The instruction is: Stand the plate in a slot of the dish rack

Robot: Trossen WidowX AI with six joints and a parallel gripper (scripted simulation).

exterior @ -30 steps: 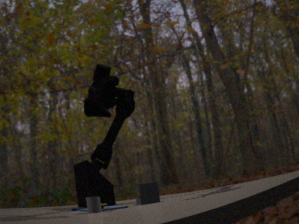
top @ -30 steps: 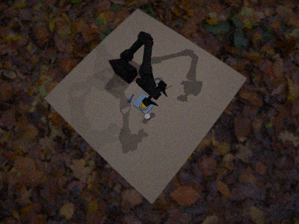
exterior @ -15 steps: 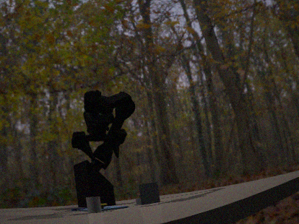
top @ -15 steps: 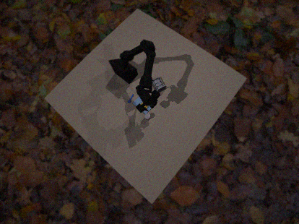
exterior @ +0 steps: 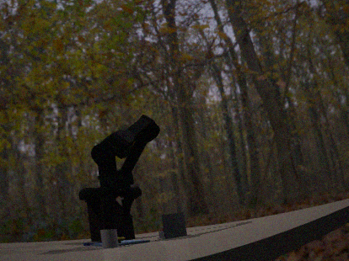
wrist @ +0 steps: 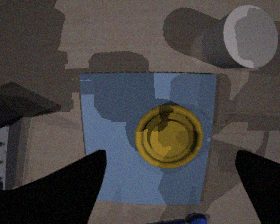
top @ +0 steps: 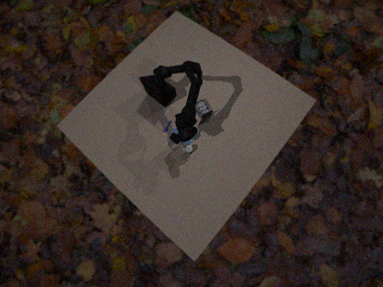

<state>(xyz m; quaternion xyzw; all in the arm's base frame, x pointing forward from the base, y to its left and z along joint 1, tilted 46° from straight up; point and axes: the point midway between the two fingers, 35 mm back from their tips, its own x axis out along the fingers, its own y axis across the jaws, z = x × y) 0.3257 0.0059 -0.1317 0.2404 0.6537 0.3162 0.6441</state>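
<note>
The yellow plate is 10 mm behind my gripper tip and 60 mm below it. Also, from my gripper tip: small white cup: 80 mm ahead, 50 mm to the right, 50 mm below; blue spoon: 140 mm behind, 40 mm to the right, 70 mm below; light blue mat: 30 mm behind, 20 mm to the left, 70 mm below.
</note>
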